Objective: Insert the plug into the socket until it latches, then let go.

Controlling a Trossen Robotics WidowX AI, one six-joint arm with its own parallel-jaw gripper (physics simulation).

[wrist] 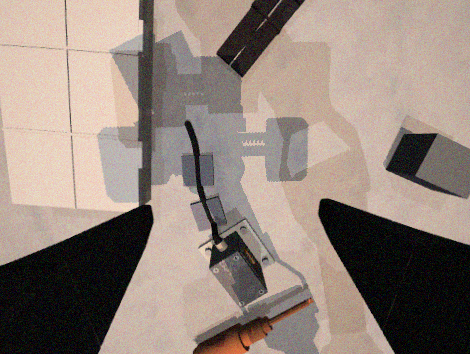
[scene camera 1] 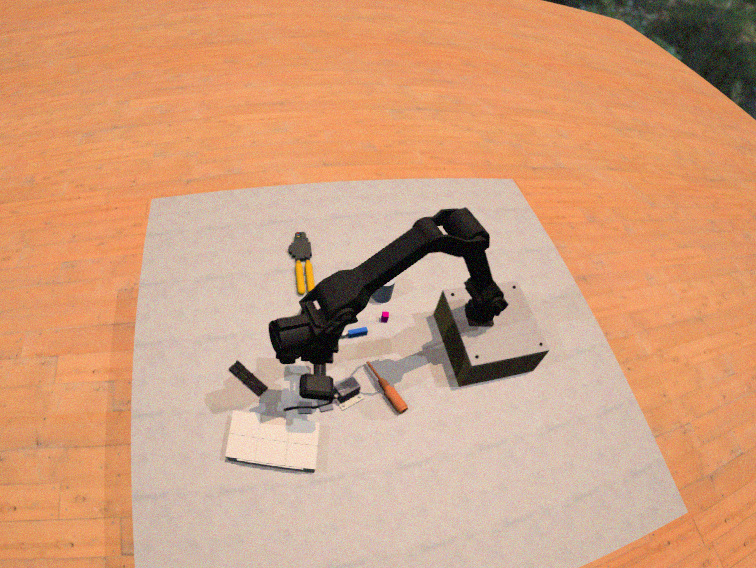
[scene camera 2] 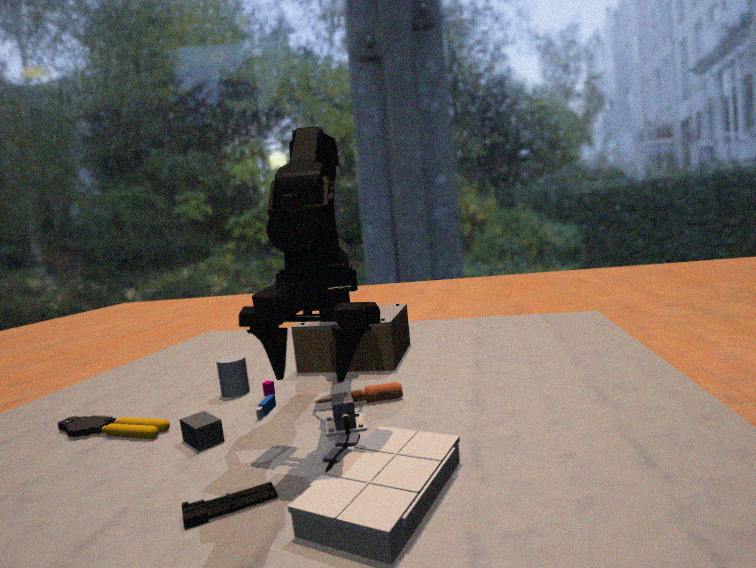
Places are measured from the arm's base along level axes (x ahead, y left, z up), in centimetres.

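Pixels of known places: gripper, fingertip midpoint: (wrist: 236,209) (scene camera 1: 308,374) (scene camera 2: 309,381); arm's base, origin of the base link: (scene camera 1: 479,315).
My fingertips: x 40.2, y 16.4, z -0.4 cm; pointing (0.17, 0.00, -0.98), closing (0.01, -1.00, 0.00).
Observation:
Ahead of a thing's pixels: the offset from my fingertips to its top centre. "spot": to the spot under its first point.
A dark box-shaped housing @(dy -0.1, dx -8.4, dz -5.6 cm) (scene camera 1: 347,389) (scene camera 2: 343,415) (wrist: 237,272), which looks like the socket, stands on a pale plate @(spot: dy -2.4, dx -7.6, dz -9.7 cm) (wrist: 256,245) with screw holes. A black cable @(spot: dy +2.7, dx +0.6, dz -9.6 cm) (scene camera 1: 305,404) (wrist: 196,150) meets it at a small pale piece; the cable's other end lies loose. Whether that piece is the plug, and how deep it sits, I cannot tell. Two small grey squares @(dy +3.4, dx +0.6, dz -9.6 cm) (wrist: 206,175) @(dy +2.5, dx -3.9, dz -9.6 cm) (wrist: 215,210) lie under the cable. My gripper (scene camera 2: 310,379) (wrist: 236,209) is open and empty, above the table. In the wrist view the housing shows below, between its fingers. The fingertips are hidden in scene camera 1.
An orange screwdriver @(dy -2.1, dx -17.6, dz -7.4 cm) (scene camera 1: 392,396) (scene camera 2: 378,392) (wrist: 225,342) lies beside the housing. A white-topped tiled block @(dy +12.8, dx +7.5, dz -6.6 cm) (scene camera 1: 272,440) (scene camera 2: 391,479) (wrist: 35,90) and a black bar @(dy -3.1, dx +14.0, dz -8.5 cm) (scene camera 1: 247,377) (scene camera 2: 229,504) lie nearby. A grey block @(dy -19.6, dx +1.0, dz -6.6 cm) (scene camera 2: 201,430), yellow-handled pliers @(spot: dy -38.6, dx +3.0, dz -8.7 cm) (scene camera 1: 300,262), a blue piece @(dy -16.7, dx -10.9, dz -8.1 cm) (scene camera 1: 357,332), a magenta cube @(dy -21.7, dx -18.9, dz -7.6 cm) (scene camera 1: 385,316) and a cylinder @(dy -29.8, dx -18.6, dz -3.1 cm) (scene camera 2: 232,377) also stand about.

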